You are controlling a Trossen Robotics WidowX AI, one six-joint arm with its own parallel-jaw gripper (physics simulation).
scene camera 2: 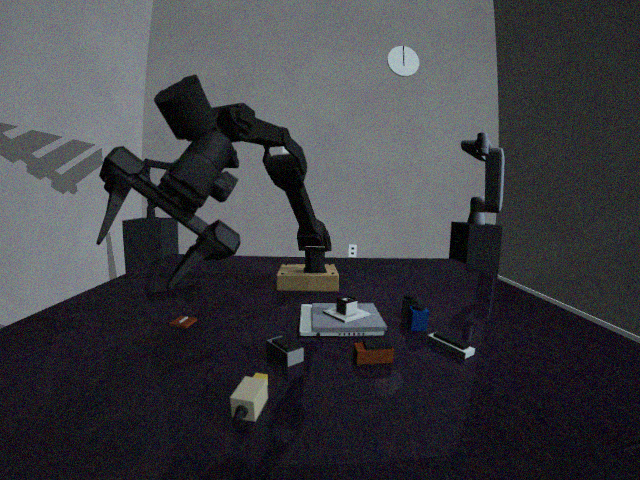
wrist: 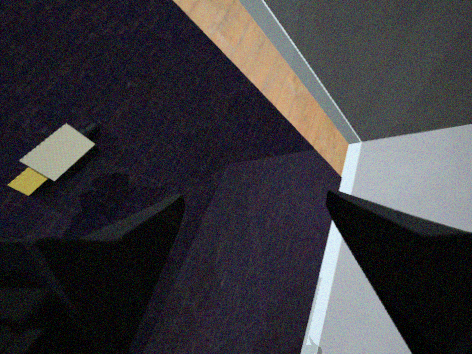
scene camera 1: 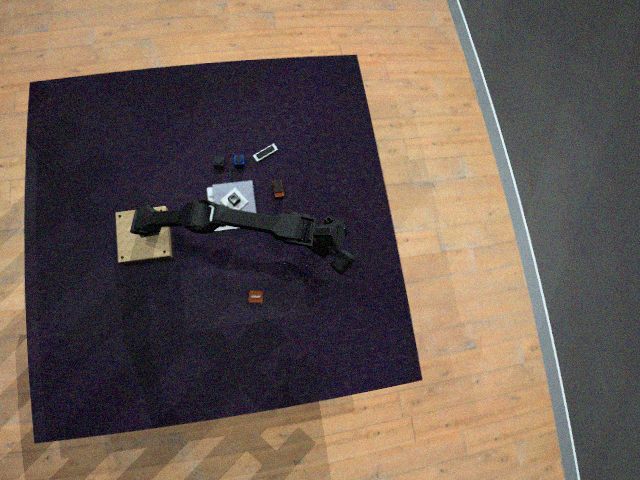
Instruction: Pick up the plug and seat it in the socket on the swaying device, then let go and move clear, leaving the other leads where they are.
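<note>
The plug, a cream block [scene camera 2: 250,395] [wrist: 57,152] with a yellow tip [scene camera 2: 261,377] [wrist: 28,181] and a dark lead stub, lies on the dark mat, at the left of the wrist view. It does not show in scene camera 1, where the arm covers part of the mat. The device, a pale grey slab [scene camera 1: 242,187] [scene camera 2: 356,326] on a white base, carries a small raised socket [scene camera 1: 234,198] [scene camera 2: 346,305] on a white plate. The arm partly covers the device in scene camera 1. My gripper [scene camera 2: 134,264] [wrist: 254,198] is open and empty, above the mat, with the plug outside its fingers.
Also on the mat are a grey block [scene camera 2: 285,351], an orange block [scene camera 1: 278,189] [scene camera 2: 374,353], a blue block [scene camera 1: 238,160] [scene camera 2: 419,318], a black block [scene camera 1: 219,162] [scene camera 2: 408,305], a white-framed bar [scene camera 1: 265,152] [scene camera 2: 451,346] and a flat orange piece [scene camera 1: 255,296] [scene camera 2: 184,322].
</note>
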